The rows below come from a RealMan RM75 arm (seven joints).
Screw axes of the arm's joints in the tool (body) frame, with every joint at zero. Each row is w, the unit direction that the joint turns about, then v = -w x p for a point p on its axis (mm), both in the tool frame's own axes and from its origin. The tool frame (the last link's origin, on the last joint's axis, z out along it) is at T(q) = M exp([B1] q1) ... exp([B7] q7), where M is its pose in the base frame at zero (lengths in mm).
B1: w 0 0 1 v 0 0 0
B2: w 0 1 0 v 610 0 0
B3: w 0 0 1 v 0 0 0
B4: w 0 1 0 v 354 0 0
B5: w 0 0 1 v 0 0 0
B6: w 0 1 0 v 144 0 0
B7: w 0 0 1 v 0 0 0
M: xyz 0 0 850.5 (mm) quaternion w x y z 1 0 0 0
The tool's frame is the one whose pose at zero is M.
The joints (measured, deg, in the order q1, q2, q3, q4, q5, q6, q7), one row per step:
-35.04 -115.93 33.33 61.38 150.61 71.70 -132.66
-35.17 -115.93 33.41 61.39 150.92 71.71 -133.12
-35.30 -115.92 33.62 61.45 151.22 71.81 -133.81
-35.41 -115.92 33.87 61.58 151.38 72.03 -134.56
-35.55 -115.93 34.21 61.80 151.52 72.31 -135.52
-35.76 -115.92 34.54 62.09 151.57 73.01 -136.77
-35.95 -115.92 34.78 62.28 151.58 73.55 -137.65
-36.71 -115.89 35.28 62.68 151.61 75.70 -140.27
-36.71 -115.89 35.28 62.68 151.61 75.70 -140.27
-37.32 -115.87 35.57 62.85 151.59 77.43 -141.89
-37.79 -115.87 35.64 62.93 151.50 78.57 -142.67
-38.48 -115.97 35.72 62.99 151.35 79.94 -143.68
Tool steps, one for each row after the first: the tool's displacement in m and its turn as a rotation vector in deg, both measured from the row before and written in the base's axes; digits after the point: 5 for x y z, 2 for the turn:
0.00041 0.00045 -0.00011 -0.01 0.01 0.29
0.00083 0.00049 -0.00027 -0.07 -0.07 0.38
0.00132 0.00041 -0.00038 -0.09 -0.22 0.34
0.00200 0.00063 -0.00041 -0.08 -0.30 0.37
0.00302 0.00044 -0.00068 -0.27 -0.67 0.48
0.00249 0.00043 -0.00070 -0.25 -0.51 0.30
0.00817 0.00084 -0.00288 -1.20 -1.84 0.99
0.00000 0.00000 0.00000 0.00 0.00 0.00
0.00608 0.00025 -0.00263 -1.17 -1.31 0.59
0.00437 0.00035 -0.00166 -0.80 -0.83 0.15
0.00631 0.00076 -0.00289 -1.03 -1.14 0.13

